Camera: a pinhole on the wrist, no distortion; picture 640 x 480 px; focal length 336.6 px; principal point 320.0 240.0 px. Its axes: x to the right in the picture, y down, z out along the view. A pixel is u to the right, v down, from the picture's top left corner.
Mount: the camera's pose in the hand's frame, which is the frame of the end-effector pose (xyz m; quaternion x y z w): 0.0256 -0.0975 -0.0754 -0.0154 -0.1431 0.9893 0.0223
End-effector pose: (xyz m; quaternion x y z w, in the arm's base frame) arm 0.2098 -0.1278 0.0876 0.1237 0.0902 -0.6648 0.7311
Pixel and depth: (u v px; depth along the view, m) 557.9 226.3 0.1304
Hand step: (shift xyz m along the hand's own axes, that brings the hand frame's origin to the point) -0.0710 -0.1248 0.0489
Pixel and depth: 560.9 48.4 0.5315
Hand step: -0.3618 0.0607 0.5108
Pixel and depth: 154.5 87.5 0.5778
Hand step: 0.2984 -0.0237 0.5596
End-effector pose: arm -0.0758 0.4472 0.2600 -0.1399 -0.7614 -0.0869 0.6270
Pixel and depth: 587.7 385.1 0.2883
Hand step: -0.2189 -0.2869 0.1602
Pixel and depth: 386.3 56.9 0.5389
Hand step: -0.0886 0.0363 0.5218
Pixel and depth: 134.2 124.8 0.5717
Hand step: 0.3274 -0.0869 0.5358
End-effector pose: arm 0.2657 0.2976 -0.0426 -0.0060 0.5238 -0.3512 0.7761
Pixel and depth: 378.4 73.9 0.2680
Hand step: -0.0255 -0.0442 0.2179
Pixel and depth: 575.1 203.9 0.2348
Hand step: -0.1597 -0.1311 0.1525
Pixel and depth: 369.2 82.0 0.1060
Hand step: 0.0082 -0.0790 0.0400
